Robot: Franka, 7 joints.
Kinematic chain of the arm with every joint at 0, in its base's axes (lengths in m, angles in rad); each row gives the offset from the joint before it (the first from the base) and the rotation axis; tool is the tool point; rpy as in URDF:
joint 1: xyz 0 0 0.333 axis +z
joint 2: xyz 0 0 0 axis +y
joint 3: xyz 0 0 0.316 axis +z
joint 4: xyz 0.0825 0 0 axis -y
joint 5: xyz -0.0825 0 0.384 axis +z
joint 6: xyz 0 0 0 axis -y
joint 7: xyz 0.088 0 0 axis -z
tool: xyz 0 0 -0.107 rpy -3.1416 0 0
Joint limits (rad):
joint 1: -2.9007..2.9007
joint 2: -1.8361..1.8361
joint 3: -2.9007..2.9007
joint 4: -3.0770..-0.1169
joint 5: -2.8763..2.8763
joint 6: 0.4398..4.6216
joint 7: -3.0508..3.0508
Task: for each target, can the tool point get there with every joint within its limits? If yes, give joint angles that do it. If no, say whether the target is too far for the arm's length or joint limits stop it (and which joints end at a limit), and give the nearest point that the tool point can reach.
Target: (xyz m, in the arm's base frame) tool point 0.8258 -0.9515 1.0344
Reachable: no: too far | nearest point 0.4913 -0.5661 0.7503 | short by 0.584 m
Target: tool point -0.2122 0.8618 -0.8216
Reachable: no: too far | nearest point -0.1338 0.5434 -0.2832 | short by 0.630 m
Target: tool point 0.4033 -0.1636 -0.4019
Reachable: no: joint limits stop it (at a limit: joint 2) | nearest point 0.3888 -0.1577 -0.3430 | short by 0.061 m
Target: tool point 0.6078 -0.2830 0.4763
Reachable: yes | joints -1.0259 1.0807 1.5477 -0.9518 -1.1623 0.8548 -1.4707
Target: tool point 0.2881 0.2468 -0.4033
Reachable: no: joint limits stop it (at a limit: joint 2) | nearest point 0.2818 0.2414 -0.3535 | short by 0.051 m
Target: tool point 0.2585 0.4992 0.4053
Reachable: yes | joints -0.9803 -1.3200 1.8039 -1.6832 2.1343 3.9248 1.2017
